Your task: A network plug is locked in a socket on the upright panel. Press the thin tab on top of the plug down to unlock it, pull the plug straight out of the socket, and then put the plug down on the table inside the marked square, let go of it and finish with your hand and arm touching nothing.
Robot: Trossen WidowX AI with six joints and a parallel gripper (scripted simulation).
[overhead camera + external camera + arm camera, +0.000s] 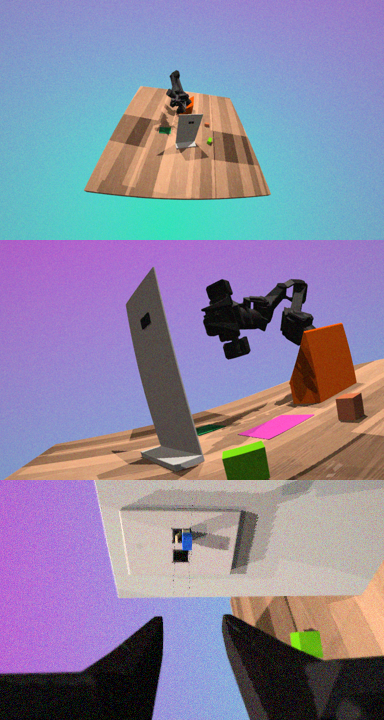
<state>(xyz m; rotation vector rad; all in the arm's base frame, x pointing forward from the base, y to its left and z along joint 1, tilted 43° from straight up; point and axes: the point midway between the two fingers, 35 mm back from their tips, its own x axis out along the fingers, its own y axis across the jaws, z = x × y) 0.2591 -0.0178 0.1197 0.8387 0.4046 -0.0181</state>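
The network plug lies 120 mm ahead of my gripper tip and 10 mm to the left of it. Round my gripper tip: flat green patch (10 mm behind, 160 mm to the right, 250 mm below); magenta square (50 mm behind, 90 mm to the left, 250 mm below); grey panel (140 mm ahead, 20 mm to the left, 100 mm below).
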